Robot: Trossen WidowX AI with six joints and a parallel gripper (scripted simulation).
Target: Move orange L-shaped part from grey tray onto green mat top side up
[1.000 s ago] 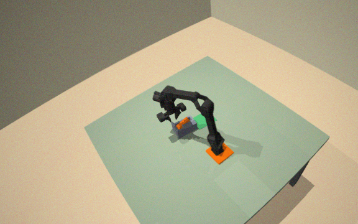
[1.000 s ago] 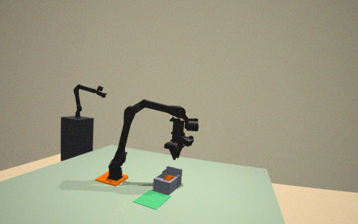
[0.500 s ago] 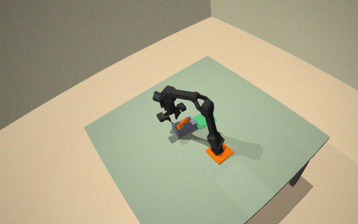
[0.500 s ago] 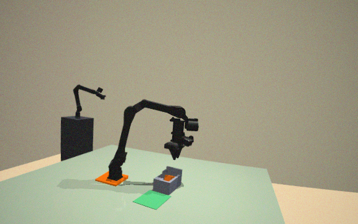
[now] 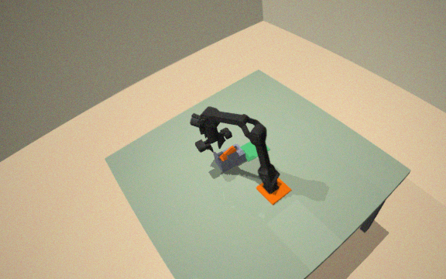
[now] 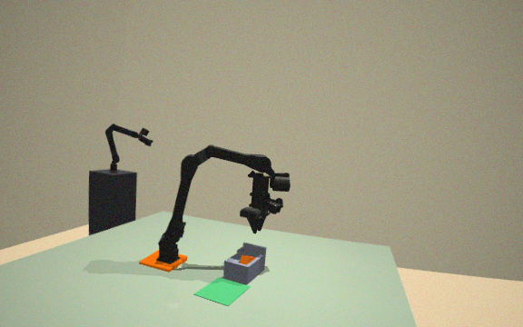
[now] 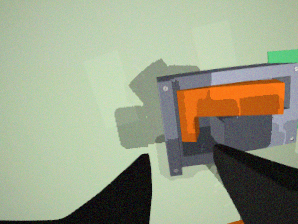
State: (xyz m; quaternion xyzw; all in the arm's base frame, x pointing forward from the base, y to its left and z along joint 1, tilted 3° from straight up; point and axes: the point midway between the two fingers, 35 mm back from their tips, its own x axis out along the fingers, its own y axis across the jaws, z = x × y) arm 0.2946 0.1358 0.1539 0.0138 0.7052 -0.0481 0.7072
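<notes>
Now: gripper tip 10 cm above the orange L-shaped part, 5 cm to the left of it and 1 cm past it. Round my gripper tip: green mat (22 cm to the right, 16 cm below, 2 cm behind).
</notes>
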